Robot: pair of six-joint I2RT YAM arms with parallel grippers.
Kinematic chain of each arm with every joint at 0, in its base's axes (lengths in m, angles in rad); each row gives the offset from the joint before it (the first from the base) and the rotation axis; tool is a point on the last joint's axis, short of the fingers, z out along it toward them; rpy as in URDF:
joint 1: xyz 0 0 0.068 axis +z
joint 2: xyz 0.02 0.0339 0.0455 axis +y
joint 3: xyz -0.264 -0.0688 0 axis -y
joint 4: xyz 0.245 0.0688 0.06 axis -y
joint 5: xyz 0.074 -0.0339 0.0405 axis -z
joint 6: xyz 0.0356 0 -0.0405 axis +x
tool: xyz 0 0 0 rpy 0 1.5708 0
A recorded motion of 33 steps. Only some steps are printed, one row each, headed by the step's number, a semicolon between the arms.
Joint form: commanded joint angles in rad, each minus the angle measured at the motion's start. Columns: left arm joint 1, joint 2, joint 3, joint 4, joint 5, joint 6; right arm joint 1, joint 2, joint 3, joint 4, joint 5, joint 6.
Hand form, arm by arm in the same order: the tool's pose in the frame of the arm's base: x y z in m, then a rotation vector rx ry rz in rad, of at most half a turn. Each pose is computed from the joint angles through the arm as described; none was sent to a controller.
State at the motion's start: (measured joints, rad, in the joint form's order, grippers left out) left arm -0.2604 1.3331 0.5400 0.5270 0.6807 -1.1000; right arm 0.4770 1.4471 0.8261 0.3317 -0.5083 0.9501
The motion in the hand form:
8: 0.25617 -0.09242 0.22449 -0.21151 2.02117 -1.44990; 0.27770 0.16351 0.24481 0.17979 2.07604 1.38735
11: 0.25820 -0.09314 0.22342 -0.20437 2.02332 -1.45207; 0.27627 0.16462 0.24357 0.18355 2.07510 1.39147
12: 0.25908 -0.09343 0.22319 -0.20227 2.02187 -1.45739; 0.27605 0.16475 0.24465 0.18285 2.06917 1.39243
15: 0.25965 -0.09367 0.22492 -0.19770 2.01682 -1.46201; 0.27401 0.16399 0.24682 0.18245 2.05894 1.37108
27: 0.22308 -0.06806 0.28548 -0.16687 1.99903 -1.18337; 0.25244 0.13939 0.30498 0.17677 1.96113 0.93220
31: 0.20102 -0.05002 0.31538 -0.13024 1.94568 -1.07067; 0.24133 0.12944 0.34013 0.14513 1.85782 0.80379
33: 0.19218 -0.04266 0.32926 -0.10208 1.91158 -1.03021; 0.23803 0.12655 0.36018 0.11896 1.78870 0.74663
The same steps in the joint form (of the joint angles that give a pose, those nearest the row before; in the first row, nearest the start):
8: -0.0052 -0.0311 0.0322 -0.0436 -0.0170 0.1009; 0.0074 0.0061 -0.0273 0.0426 0.0616 0.0458
11: -0.0053 -0.0182 0.0368 -0.0368 -0.0117 0.1045; 0.0130 0.0055 -0.0343 0.0516 0.0663 0.0524
12: -0.0050 -0.0126 0.0382 -0.0296 -0.0076 0.1018; 0.0139 0.0033 -0.0340 0.0546 0.0686 0.0532
15: -0.0050 -0.0129 0.0429 -0.0279 -0.0044 0.0997; 0.0169 -0.0102 -0.0372 0.0475 0.0892 0.0418
27: 0.0439 -0.3147 0.1511 -0.4993 -0.1328 0.3081; 0.0152 -0.2137 0.0620 -0.2752 0.4085 -0.2036
31: 0.1038 -0.4391 0.2119 -0.6620 -0.1485 0.4037; 0.0157 -0.2864 0.1271 -0.3423 0.5115 -0.3040
33: 0.1352 -0.4803 0.2446 -0.7127 -0.1399 0.4456; 0.0181 -0.3045 0.1724 -0.3497 0.5570 -0.3636

